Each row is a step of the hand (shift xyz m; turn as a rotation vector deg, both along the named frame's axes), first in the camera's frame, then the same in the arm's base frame.
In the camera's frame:
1: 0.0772 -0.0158 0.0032 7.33 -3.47 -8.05
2: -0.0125 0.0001 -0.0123 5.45 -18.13 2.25
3: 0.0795 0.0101 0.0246 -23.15 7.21 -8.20
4: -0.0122 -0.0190 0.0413 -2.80 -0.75 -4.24
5: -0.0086 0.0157 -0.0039 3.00 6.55 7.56
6: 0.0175 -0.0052 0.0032 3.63 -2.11 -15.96
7: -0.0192 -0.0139 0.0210 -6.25 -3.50 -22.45
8: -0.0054 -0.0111 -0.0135 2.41 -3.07 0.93
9: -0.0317 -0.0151 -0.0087 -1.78 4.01 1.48
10: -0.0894 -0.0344 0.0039 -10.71 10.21 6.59
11: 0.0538 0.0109 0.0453 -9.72 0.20 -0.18
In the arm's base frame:
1: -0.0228 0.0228 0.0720 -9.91 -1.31 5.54
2: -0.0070 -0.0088 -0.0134 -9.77 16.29 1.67
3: 0.0085 0.0154 0.0820 2.54 -13.14 -21.82
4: 0.0244 0.0386 -0.0116 -3.19 -2.26 -3.33
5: 0.0077 -0.0157 -0.0054 9.11 -0.30 5.10
6: -0.0041 0.0079 0.0162 -14.61 -7.55 1.40
7: 0.0127 0.0216 -0.0194 -18.45 -11.43 -9.18
8: -0.0159 0.0001 -0.0090 -1.53 3.25 1.79
9: -0.0088 0.0033 -0.0349 3.85 -2.47 -0.72
10: 0.0022 0.0199 -0.0938 13.34 -5.27 -7.54
11: 0.0307 0.0245 0.0593 2.03 -1.32 -9.42

